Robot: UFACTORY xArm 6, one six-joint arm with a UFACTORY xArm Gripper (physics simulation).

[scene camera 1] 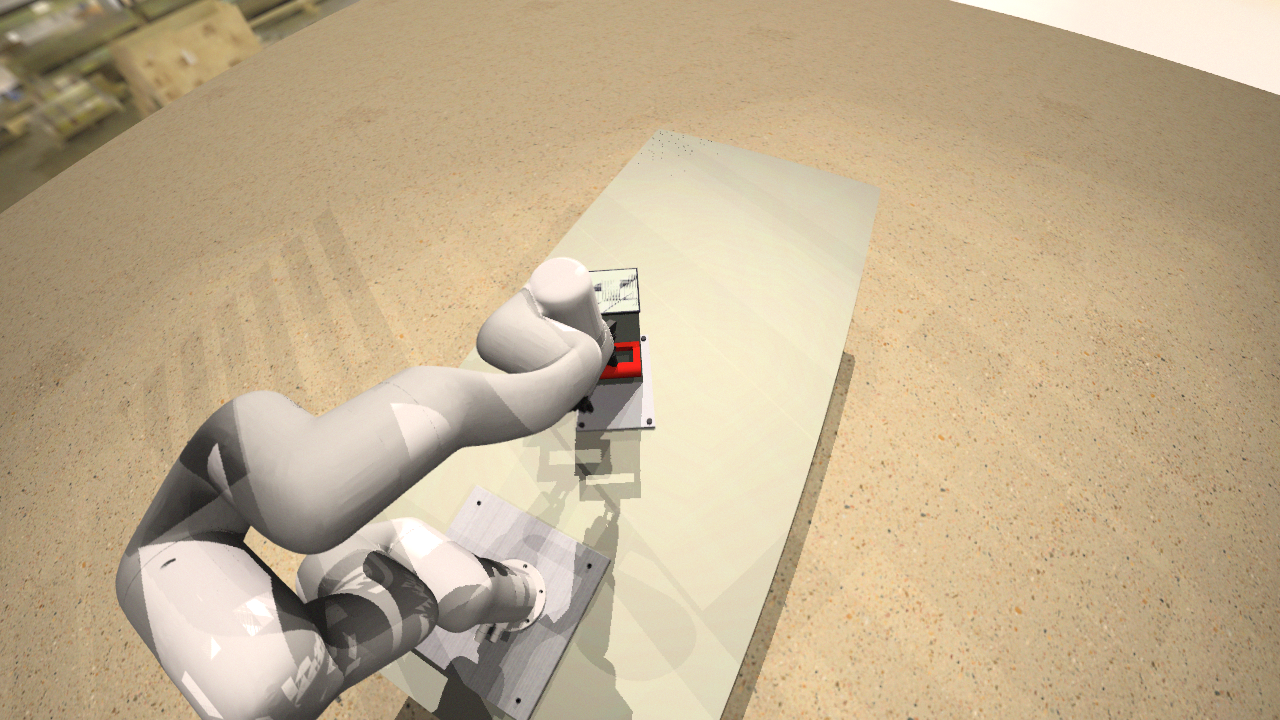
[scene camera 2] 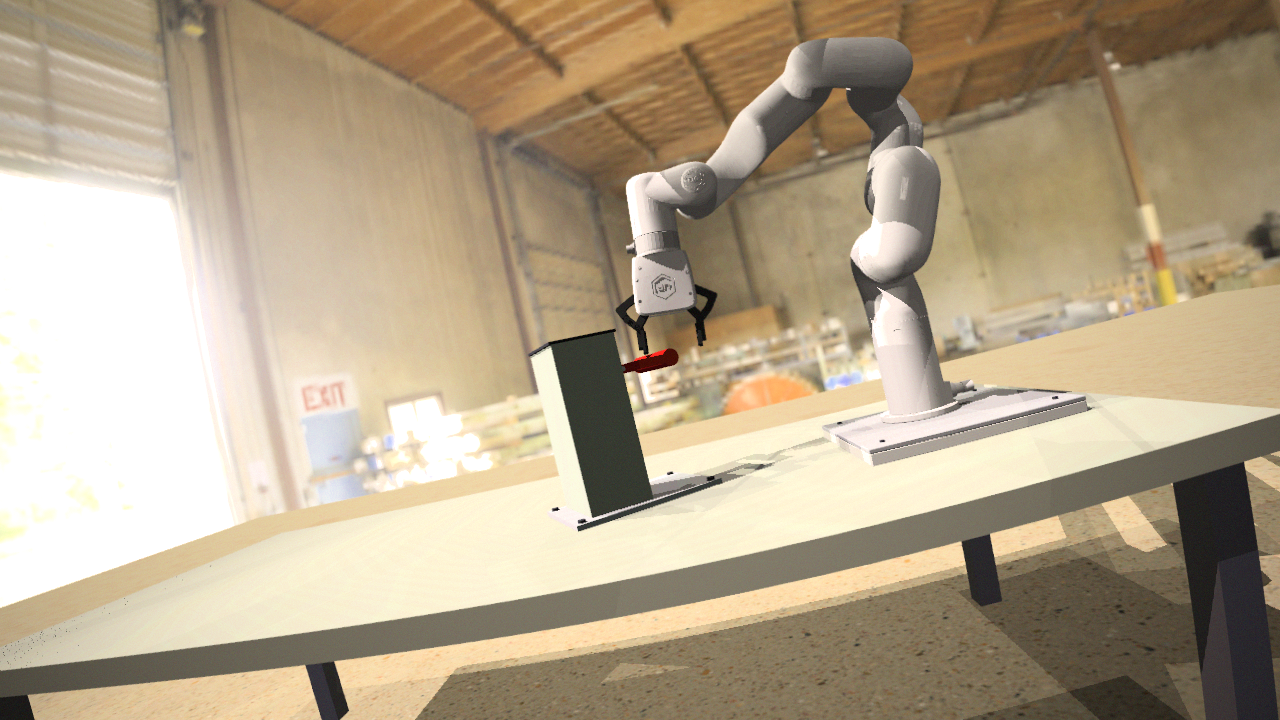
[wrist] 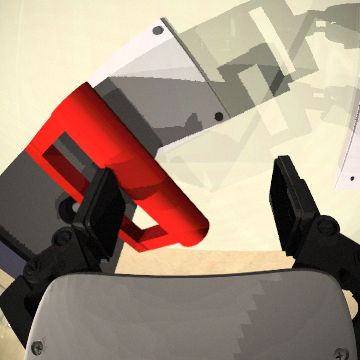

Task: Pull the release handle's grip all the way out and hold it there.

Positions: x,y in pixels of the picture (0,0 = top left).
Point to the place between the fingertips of my gripper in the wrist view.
193,181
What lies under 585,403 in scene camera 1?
My gripper.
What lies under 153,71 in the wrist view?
A bolted base plate.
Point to a bolted base plate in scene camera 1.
620,406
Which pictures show my gripper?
Scene camera 1, scene camera 2 and the wrist view: all of them.
